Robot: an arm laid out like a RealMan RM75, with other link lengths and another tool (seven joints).
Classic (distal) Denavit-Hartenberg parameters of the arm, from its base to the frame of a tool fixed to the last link. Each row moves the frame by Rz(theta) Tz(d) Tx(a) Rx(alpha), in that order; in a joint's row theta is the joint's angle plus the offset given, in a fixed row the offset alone. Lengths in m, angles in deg.
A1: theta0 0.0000  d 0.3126  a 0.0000  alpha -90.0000
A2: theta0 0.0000  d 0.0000  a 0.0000  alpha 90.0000
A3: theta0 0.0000  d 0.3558  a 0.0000  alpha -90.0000
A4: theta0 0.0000  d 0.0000  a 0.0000  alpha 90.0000
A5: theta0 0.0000  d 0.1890  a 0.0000  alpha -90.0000
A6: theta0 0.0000  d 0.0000  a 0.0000  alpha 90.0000
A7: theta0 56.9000  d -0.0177  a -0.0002  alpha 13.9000
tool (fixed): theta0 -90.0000  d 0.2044  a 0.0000  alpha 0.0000
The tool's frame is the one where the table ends.
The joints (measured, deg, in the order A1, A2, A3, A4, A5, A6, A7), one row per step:
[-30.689 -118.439 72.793 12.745 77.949 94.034 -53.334]
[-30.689 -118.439 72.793 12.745 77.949 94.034 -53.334]
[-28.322 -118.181 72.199 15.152 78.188 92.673 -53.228]
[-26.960 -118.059 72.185 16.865 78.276 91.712 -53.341]
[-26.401 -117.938 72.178 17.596 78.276 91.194 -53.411]
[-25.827 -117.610 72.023 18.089 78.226 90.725 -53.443]
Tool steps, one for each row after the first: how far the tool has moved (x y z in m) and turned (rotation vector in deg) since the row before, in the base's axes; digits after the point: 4 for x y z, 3 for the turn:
[0.0000 0.0000 0.0000 0.000 0.000 0.000]
[-0.0120 -0.0026 0.0050 2.340 1.244 1.187]
[-0.0062 -0.0016 0.0024 1.240 0.950 0.510]
[-0.0031 -0.0001 0.0015 0.614 0.520 0.289]
[-0.0048 0.0003 0.0031 0.731 0.573 0.538]

